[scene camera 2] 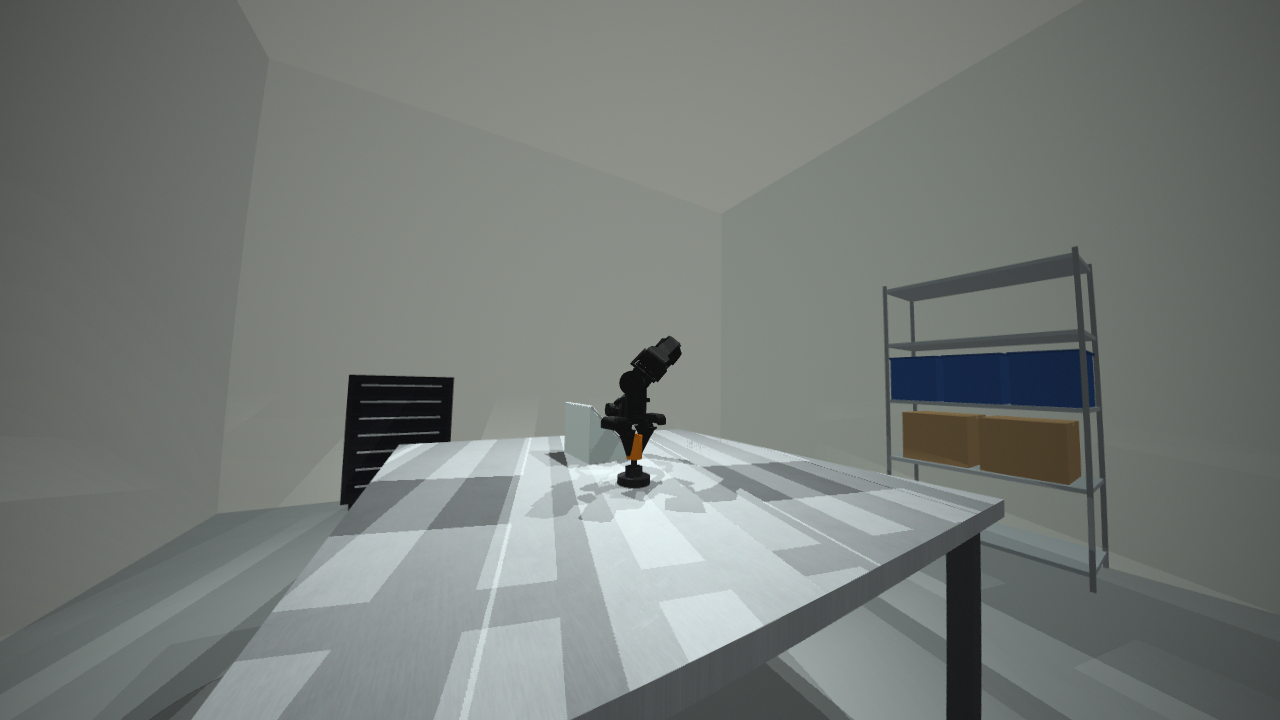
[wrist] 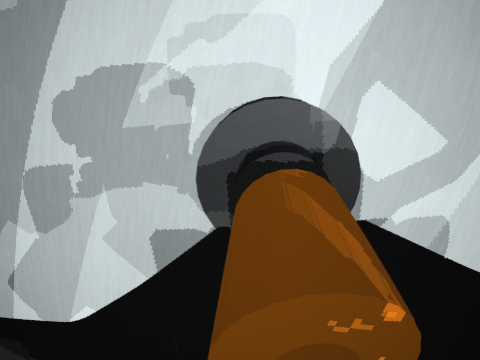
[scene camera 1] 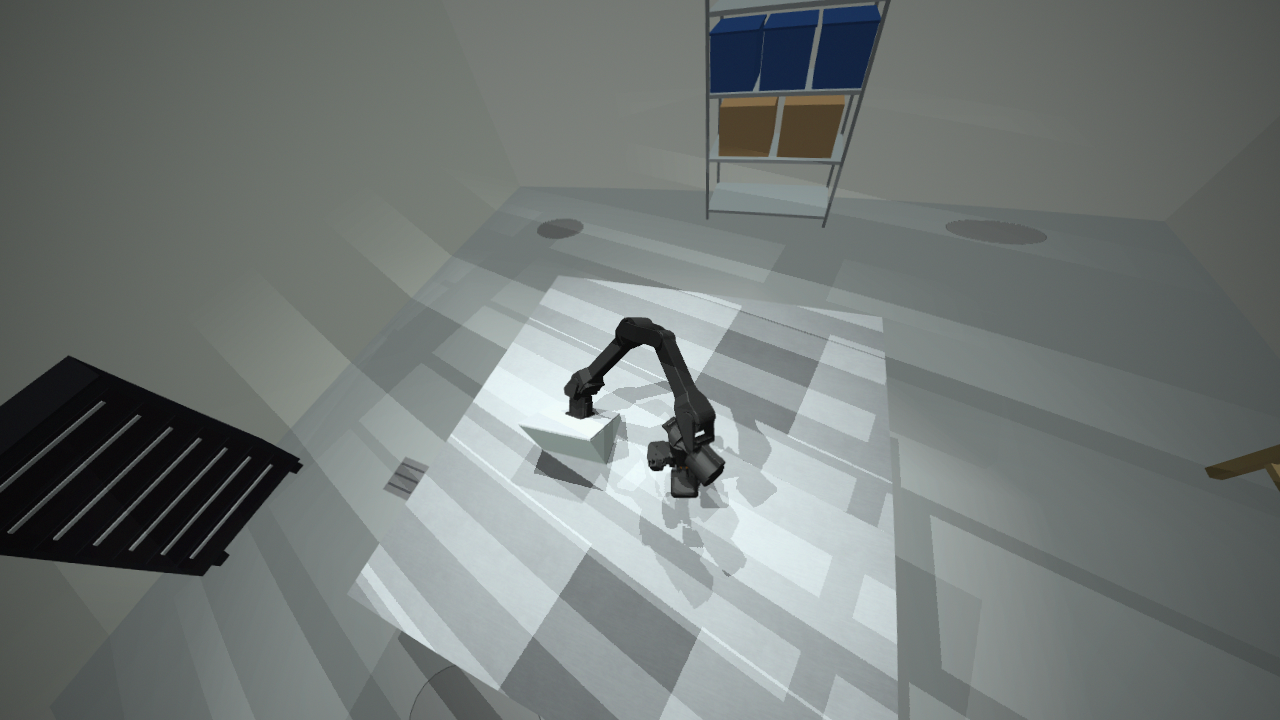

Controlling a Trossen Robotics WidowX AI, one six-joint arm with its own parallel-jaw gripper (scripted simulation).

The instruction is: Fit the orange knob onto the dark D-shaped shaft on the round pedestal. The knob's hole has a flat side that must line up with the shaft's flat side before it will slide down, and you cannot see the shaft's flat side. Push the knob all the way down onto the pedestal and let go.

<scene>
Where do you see an orange knob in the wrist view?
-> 299, 271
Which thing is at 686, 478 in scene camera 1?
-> The gripper.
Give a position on a dark round pedestal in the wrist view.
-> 265, 135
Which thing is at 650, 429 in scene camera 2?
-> The gripper.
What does the gripper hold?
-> An orange knob.
</scene>
